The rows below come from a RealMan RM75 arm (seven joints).
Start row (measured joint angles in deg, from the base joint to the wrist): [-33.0 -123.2 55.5 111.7 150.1 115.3 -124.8]
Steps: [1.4 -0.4 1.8 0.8 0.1 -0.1 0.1]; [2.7 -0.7 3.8 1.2 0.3 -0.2 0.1]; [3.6 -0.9 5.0 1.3 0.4 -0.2 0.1]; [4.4 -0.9 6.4 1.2 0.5 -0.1 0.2]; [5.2 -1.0 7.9 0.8 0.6 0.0 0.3]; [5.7 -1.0 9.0 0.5 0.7 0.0 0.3]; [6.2 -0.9 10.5 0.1 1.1 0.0 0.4]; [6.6 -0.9 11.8 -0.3 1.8 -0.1 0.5]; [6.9 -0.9 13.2 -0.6 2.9 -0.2 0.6]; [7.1 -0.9 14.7 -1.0 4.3 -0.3 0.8]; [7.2 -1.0 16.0 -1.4 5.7 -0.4 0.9]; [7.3 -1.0 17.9 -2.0 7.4 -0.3 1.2]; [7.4 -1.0 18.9 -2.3 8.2 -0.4 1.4]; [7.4 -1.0 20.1 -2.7 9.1 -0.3 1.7]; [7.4 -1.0 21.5 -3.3 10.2 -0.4 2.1]
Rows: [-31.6 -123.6 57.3 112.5 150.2 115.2 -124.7]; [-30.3 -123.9 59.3 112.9 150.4 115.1 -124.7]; [-29.4 -124.1 60.5 113.0 150.5 115.1 -124.7]; [-28.6 -124.1 61.9 112.9 150.6 115.2 -124.6]; [-27.8 -124.2 63.4 112.5 150.7 115.3 -124.5]; [-27.3 -124.2 64.5 112.2 150.8 115.3 -124.5]; [-26.8 -124.1 66.0 111.8 151.2 115.3 -124.4]; [-26.4 -124.1 67.3 111.4 151.9 115.2 -124.3]; [-26.1 -124.1 68.7 111.1 153.0 115.1 -124.2]; [-25.9 -124.1 70.2 110.7 154.4 115.0 -124.0]; [-25.8 -124.2 71.5 110.3 155.8 114.9 -123.9]; [-25.7 -124.2 73.4 109.7 157.5 115.0 -123.6]; [-25.6 -124.2 74.4 109.4 158.3 114.9 -123.4]; [-25.6 -124.2 75.6 109.0 159.2 115.0 -123.1]; [-25.6 -124.2 77.0 108.4 160.3 114.9 -122.7]
